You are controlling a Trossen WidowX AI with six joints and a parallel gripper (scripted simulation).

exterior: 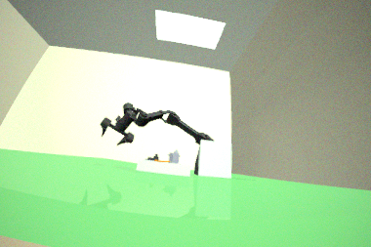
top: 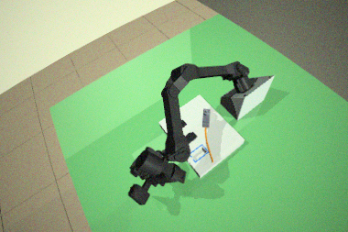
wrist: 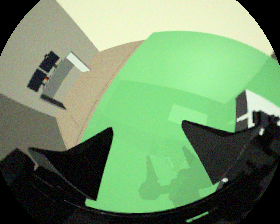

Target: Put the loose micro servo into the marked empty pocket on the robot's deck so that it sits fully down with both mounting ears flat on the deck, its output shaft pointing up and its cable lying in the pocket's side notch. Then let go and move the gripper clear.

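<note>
My gripper tip is 360 mm past the white deck, 30 mm to the left of it and 90 mm above it.
</note>
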